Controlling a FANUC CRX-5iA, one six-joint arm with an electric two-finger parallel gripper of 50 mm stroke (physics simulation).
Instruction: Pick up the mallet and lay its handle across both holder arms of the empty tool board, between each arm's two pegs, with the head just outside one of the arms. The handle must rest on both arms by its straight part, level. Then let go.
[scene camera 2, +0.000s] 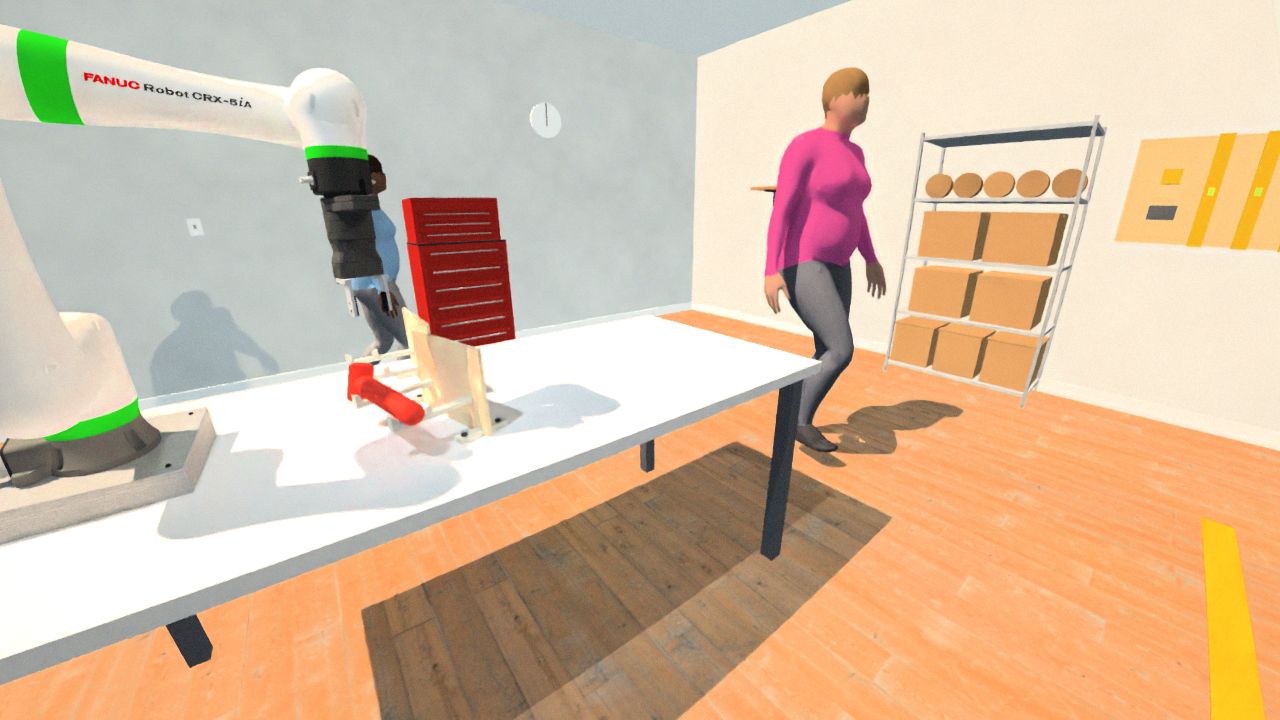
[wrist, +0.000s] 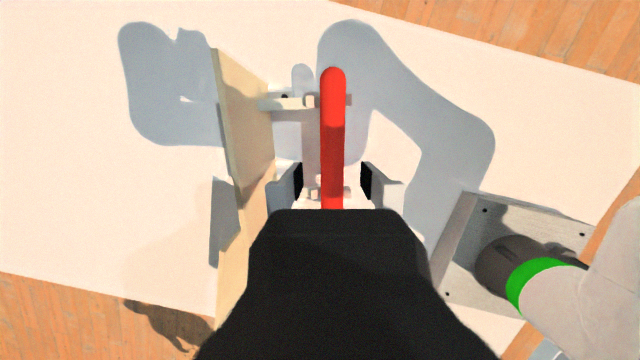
my gripper: scene camera 2 372, 313; wrist 331, 173
red mallet: scene camera 2; wrist
same spot on red mallet: (wrist: 332, 80) = (scene camera 2: 409, 402)
same spot on tan tool board: (scene camera 2: 451, 374) = (wrist: 254, 142)
